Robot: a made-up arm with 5 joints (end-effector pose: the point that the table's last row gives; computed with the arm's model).
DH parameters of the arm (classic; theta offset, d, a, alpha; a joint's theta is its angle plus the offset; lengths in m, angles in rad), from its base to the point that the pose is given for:
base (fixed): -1.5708 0.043 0 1.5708
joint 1: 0 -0.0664 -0.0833 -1.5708
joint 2: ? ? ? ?
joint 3: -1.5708 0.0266 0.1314 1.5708
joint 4: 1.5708 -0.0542 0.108 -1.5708
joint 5: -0.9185 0 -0.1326 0
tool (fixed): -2.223 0.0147 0 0
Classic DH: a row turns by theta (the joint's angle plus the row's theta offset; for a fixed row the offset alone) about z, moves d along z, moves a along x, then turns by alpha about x.
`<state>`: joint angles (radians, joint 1 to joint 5).
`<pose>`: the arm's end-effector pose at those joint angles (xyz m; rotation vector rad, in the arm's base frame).
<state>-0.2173 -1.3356 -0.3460 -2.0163 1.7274</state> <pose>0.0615 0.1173 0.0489 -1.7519 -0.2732 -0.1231</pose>
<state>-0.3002 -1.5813 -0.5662 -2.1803 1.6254</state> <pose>0.0837 0.1112 0.0817 -1.8253 -0.1516 -0.5870</pose>
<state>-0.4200 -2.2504 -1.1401 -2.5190 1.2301</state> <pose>0.1186 0.0790 0.1245 -2.3195 0.2667 -1.6345</pose>
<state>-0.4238 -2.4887 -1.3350 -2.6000 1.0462</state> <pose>0.1286 0.0657 0.1196 2.4308 -0.3290 1.7371</pose>
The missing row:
joint 2: 0 0.1099 0.0882 1.5708
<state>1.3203 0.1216 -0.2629 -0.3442 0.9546</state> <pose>0.0710 -0.0143 0.0646 -1.0737 0.2922 1.1296</pose>
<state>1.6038 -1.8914 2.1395 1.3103 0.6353</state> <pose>-0.0853 0.2608 -0.1072 0.1581 0.1554 -3.0430</pose>
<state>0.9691 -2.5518 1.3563 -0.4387 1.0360</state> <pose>-0.0365 0.2485 -0.0987 -0.7719 0.8598 -1.5813</pose>
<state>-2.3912 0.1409 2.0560 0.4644 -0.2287</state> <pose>0.0119 -0.1994 -0.1933 0.3059 0.3855 -0.2307</pose>
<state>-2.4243 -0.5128 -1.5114 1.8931 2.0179</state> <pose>0.0716 -0.1766 -0.0264 -0.3943 1.6362 -0.1195</pose>
